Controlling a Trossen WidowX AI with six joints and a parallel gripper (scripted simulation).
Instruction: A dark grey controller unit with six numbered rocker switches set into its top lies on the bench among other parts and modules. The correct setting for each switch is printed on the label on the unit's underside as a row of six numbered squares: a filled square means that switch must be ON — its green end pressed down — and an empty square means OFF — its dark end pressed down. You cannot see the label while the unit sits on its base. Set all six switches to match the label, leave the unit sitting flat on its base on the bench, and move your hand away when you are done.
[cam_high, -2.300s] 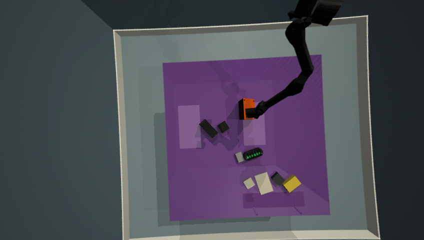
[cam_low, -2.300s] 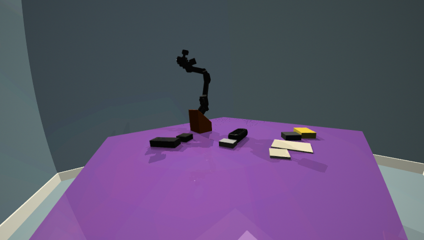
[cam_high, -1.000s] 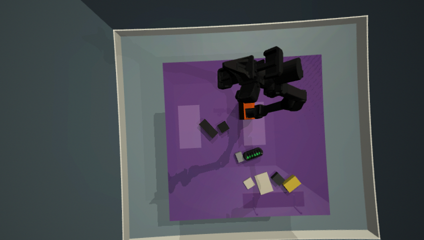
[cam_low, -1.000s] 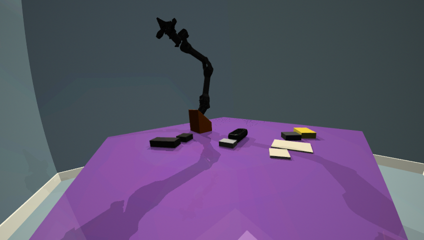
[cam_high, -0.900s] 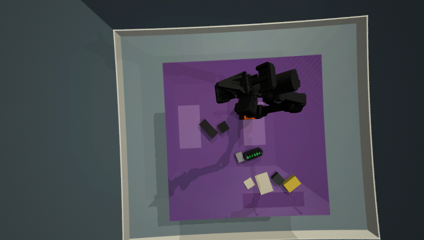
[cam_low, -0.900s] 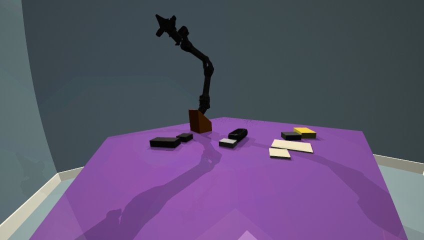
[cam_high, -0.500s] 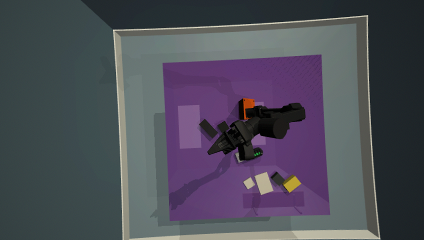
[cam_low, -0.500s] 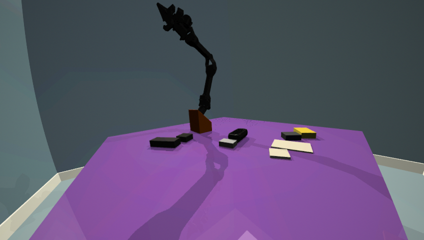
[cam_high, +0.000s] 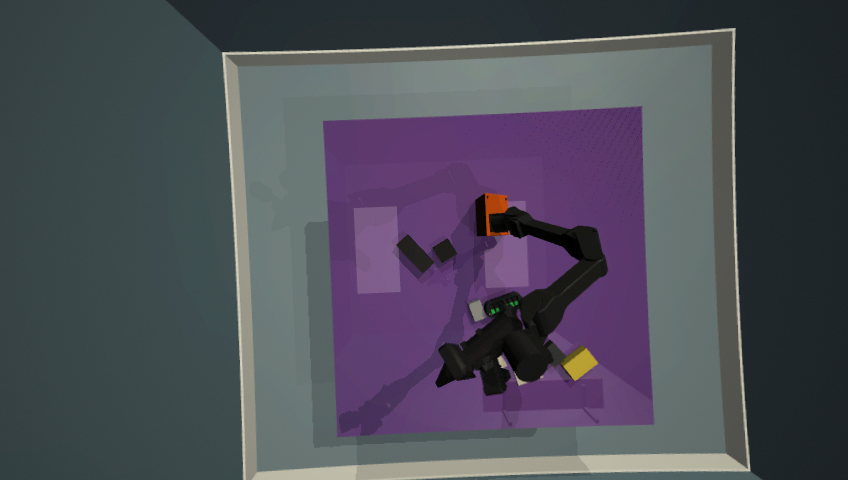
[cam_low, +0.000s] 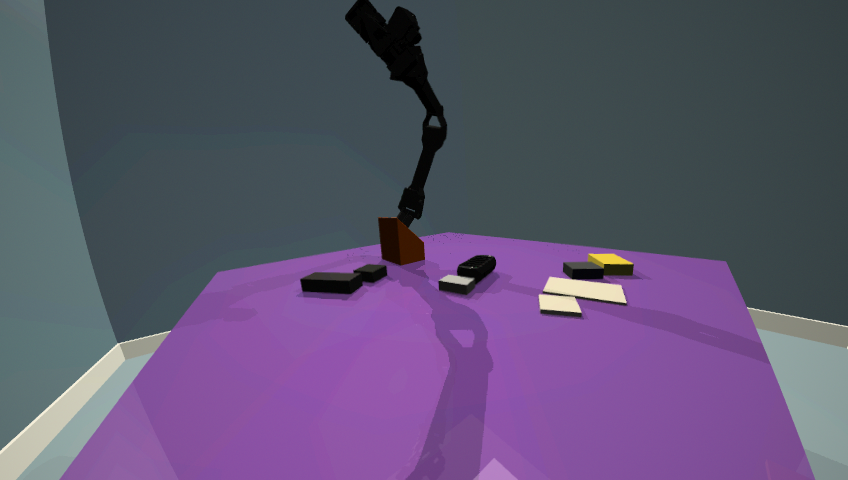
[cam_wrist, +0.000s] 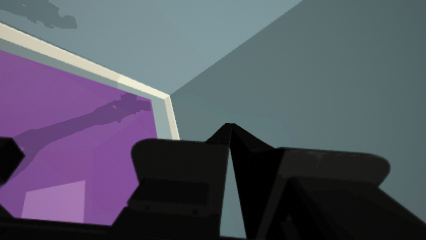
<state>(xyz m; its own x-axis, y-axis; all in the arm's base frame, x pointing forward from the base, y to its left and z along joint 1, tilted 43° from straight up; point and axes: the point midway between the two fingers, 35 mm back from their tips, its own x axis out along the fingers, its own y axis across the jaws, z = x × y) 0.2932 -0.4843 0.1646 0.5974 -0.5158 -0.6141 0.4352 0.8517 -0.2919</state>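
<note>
Right now my gripper tip is 560 mm above the light grey block, 190 mm to the right of it and 10 mm short of it. From my gripper tip the other things lie so: dark block 560 mm below, 480 mm to the left, 220 mm ahead; then yellow block 580 mm to the left, 560 mm below, 270 mm ahead.
</note>
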